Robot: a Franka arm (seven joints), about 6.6 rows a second.
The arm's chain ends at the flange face. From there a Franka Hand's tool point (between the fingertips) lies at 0.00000 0.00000 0.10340 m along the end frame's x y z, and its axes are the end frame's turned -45 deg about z.
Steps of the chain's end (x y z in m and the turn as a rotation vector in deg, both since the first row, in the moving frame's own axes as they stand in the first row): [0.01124 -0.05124 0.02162 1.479 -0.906 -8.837]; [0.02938 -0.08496 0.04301 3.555 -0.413 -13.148]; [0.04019 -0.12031 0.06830 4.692 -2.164 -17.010]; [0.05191 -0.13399 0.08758 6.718 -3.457 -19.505]
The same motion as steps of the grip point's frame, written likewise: [0.04467 -0.03137 0.02157 1.686 0.405 -8.837]; [0.08424 -0.04477 0.04281 2.806 2.222 -13.148]; [0.11538 -0.06574 0.06788 4.848 1.788 -17.010]; [0.13334 -0.07144 0.08669 7.195 2.306 -19.505]
